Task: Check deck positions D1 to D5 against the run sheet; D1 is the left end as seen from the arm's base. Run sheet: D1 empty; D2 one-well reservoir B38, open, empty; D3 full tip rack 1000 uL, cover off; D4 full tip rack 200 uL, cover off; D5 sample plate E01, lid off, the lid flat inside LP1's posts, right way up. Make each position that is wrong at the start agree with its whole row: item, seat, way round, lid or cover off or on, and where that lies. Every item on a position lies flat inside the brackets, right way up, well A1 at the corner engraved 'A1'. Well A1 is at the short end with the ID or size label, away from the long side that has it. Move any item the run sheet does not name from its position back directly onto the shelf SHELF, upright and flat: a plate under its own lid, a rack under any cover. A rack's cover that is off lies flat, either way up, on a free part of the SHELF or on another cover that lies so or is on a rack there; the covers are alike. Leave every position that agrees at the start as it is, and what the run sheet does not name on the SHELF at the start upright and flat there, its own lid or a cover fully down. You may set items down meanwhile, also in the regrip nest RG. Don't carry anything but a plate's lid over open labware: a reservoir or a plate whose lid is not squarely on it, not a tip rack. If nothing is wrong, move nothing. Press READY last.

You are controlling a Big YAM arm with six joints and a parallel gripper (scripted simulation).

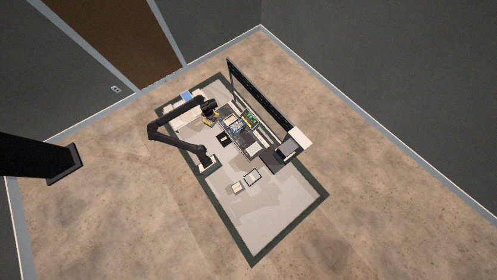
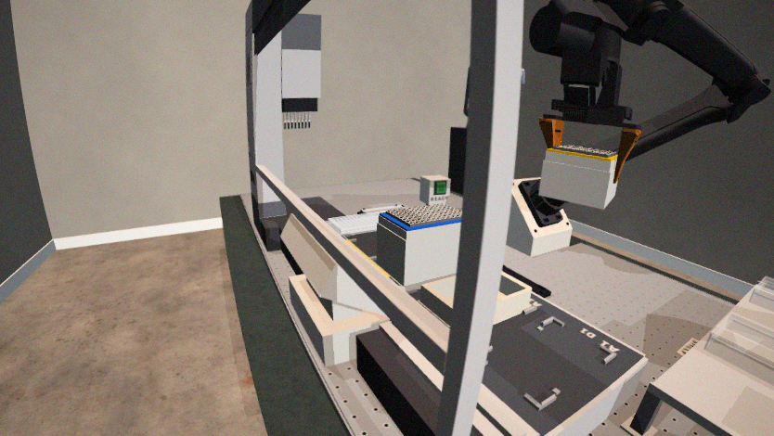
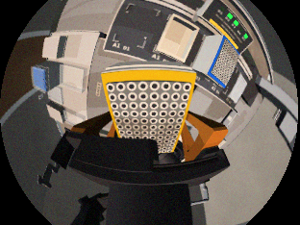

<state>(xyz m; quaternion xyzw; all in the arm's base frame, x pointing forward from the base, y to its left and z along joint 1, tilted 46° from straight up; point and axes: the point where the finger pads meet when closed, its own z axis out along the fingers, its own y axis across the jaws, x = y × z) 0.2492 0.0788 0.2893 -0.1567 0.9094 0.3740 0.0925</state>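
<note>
Now: the blue-rimmed tip rack 15 cm ahead of my hand, 16 cm to the right of it and 11 cm below it. From my hand the other things lie so: white frame post: 34 cm ahead, 16 cm to the left; yellow-rimmed tip rack: 1 cm to the right, 1 cm above; black nest: 1 cm behind, 13 cm to the right, 23 cm below.
</note>
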